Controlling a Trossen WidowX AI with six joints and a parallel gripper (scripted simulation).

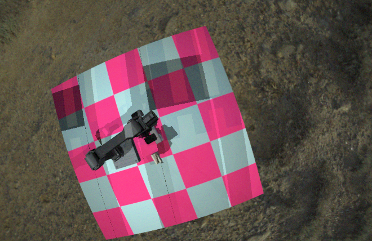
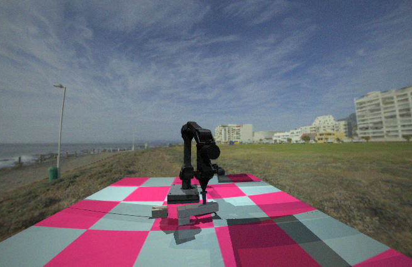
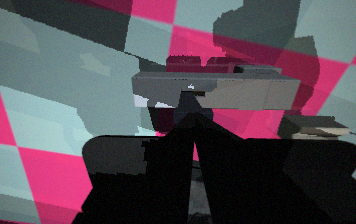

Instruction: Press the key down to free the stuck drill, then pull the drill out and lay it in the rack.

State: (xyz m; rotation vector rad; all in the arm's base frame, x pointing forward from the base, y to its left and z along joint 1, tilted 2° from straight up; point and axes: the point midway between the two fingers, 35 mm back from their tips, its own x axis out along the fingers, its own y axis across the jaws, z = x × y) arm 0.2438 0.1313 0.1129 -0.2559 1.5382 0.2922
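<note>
My gripper tip is 80 mm above the drill, 50 mm to the left of it and 20 mm short of it.
</note>
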